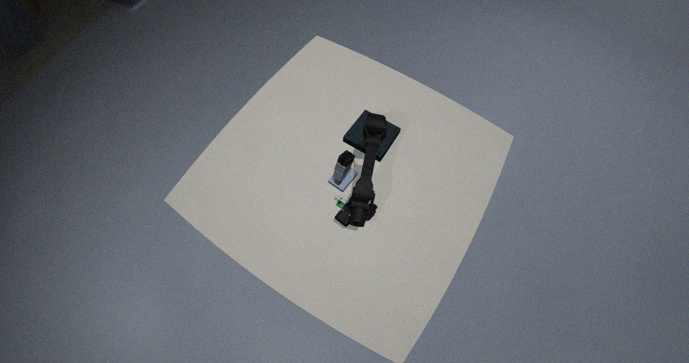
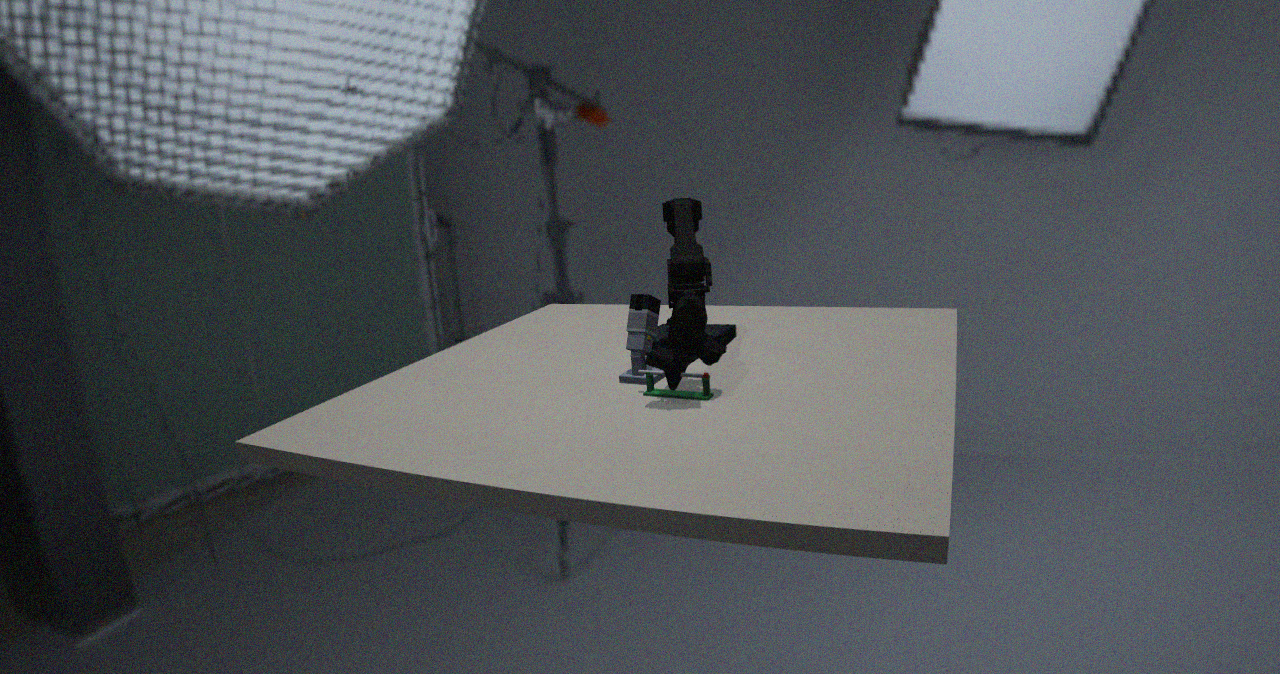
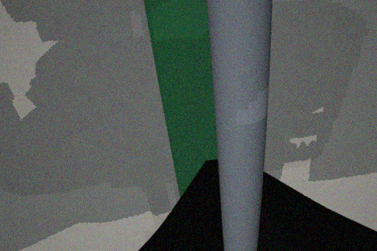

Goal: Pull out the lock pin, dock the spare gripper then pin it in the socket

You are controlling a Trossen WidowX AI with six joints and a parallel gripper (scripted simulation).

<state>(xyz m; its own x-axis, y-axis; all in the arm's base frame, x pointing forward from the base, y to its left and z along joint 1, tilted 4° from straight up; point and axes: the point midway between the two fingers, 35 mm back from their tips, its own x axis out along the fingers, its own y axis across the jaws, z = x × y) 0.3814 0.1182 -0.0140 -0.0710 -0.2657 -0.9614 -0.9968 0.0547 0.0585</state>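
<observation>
The green rack is 1 cm to the left of my gripper tip and 1 cm above it. Also, from my gripper tip: grey mount: 10 cm behind, 10 cm to the right, 4 cm above; spare gripper: 11 cm behind, 10 cm to the right, 11 cm above.
</observation>
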